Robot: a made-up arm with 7 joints. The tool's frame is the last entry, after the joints.
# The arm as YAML. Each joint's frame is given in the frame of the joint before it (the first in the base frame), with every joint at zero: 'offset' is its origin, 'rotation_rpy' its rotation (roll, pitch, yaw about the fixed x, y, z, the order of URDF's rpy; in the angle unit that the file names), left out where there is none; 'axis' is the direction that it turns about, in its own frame. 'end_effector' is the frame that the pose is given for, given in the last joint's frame.
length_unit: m
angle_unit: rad
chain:
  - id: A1
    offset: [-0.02, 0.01, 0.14]
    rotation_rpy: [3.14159, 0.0, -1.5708]
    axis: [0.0, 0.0, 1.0]
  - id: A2
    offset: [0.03, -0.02, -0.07]
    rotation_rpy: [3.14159, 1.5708, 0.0]
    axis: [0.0, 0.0, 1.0]
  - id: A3
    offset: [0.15, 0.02, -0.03]
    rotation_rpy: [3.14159, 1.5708, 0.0]
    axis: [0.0, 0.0, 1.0]
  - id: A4
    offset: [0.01, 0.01, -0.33]
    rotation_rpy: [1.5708, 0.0, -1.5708]
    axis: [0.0, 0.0, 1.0]
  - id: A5
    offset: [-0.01, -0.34, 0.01]
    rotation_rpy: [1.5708, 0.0, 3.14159]
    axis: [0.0, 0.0, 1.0]
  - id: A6
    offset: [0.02, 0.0, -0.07]
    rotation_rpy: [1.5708, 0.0, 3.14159]
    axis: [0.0, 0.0, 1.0]
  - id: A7
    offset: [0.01, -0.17, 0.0]
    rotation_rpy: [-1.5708, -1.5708, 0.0]
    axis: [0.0, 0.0, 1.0]
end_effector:
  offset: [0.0, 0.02, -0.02]
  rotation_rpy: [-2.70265, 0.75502, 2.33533]
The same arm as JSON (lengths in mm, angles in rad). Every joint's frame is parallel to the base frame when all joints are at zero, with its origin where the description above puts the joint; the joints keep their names.
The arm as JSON. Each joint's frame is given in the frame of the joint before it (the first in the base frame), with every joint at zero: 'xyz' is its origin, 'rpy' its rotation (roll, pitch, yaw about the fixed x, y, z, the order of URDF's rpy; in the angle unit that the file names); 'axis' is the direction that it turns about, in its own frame. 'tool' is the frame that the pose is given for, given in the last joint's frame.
{
  "units": {
    "length": "mm",
    "angle": "rad"
  },
  "joints": [
    {
      "name": "A1",
      "type": "revolute",
      "origin": {
        "xyz": [
          -20.0,
          10.0,
          140.0
        ],
        "rpy": [
          0.0,
          0.0,
          0.0
        ]
      },
      "axis": "-z"
    },
    {
      "name": "A2",
      "type": "revolute",
      "origin": {
        "xyz": [
          20.0,
          -30.0,
          70.0
        ],
        "rpy": [
          0.0,
          0.0,
          0.0
        ]
      },
      "axis": "+y"
    },
    {
      "name": "A3",
      "type": "revolute",
      "origin": {
        "xyz": [
          20.0,
          -30.0,
          150.0
        ],
        "rpy": [
          0.0,
          0.0,
          0.0
        ]
      },
      "axis": "-z"
    },
    {
      "name": "A4",
      "type": "revolute",
      "origin": {
        "xyz": [
          -10.0,
          -10.0,
          330.0
        ],
        "rpy": [
          0.0,
          0.0,
          0.0
        ]
      },
      "axis": "+y"
    },
    {
      "name": "A5",
      "type": "revolute",
      "origin": {
        "xyz": [
          -10.0,
          10.0,
          340.0
        ],
        "rpy": [
          0.0,
          0.0,
          0.0
        ]
      },
      "axis": "-z"
    },
    {
      "name": "A6",
      "type": "revolute",
      "origin": {
        "xyz": [
          -20.0,
          0.0,
          70.0
        ],
        "rpy": [
          0.0,
          0.0,
          0.0
        ]
      },
      "axis": "+y"
    },
    {
      "name": "A7",
      "type": "revolute",
      "origin": {
        "xyz": [
          10.0,
          0.0,
          170.0
        ],
        "rpy": [
          0.0,
          0.0,
          0.0
        ]
      },
      "axis": "-z"
    }
  ],
  "tool": {
    "origin": {
      "xyz": [
        20.0,
        0.0,
        20.0
      ],
      "rpy": [
        0.4389,
        -0.755,
        -0.7645
      ]
    }
  }
}

